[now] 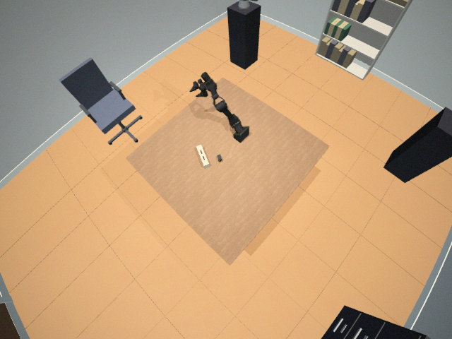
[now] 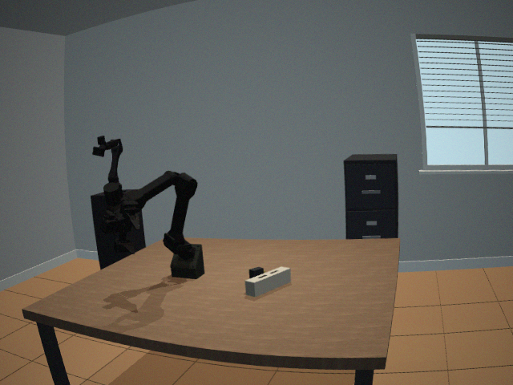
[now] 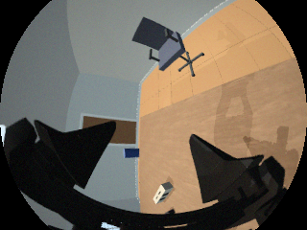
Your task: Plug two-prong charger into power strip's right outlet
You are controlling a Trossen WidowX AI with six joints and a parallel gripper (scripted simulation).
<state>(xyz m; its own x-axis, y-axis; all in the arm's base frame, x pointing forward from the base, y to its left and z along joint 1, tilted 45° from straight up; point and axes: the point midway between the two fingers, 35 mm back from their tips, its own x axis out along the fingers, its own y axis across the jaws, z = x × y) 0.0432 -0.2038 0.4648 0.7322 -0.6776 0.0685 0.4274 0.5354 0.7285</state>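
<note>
Now: the dark charger 230 mm ahead of my gripper tip, 520 mm to the left of it and 240 mm below it.
</note>
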